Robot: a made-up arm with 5 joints.
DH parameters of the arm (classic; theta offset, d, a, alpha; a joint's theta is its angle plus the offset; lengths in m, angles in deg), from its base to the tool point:
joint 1: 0 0.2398 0 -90
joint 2: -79.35 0 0.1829 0
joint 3: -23.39 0 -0.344 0
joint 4: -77.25 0 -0.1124 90
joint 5: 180 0.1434 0 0
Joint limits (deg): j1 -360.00..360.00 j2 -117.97..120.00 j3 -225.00..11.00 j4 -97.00..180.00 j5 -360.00..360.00
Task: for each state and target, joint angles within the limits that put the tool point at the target. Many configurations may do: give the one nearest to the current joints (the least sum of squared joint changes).
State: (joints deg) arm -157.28 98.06 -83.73 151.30 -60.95
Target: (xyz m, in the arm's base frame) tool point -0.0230 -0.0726 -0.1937
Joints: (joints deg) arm -107.58 102.87 -105.04 121.38 -60.95
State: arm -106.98 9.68 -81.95 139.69 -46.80
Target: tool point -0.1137 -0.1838 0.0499
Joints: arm -121.74 30.68 -65.04 131.72 -46.80
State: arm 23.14 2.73 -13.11 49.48 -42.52
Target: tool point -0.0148 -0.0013 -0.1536
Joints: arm 5.02 45.01 -17.97 37.42 -42.52
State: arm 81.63 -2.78 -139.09 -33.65 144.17
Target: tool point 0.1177 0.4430 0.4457
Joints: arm 75.12 34.02 -93.28 -81.84 144.17
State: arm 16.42 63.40 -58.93 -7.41 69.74
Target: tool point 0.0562 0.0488 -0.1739
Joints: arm 40.97 55.90 -18.18 -16.18 69.74
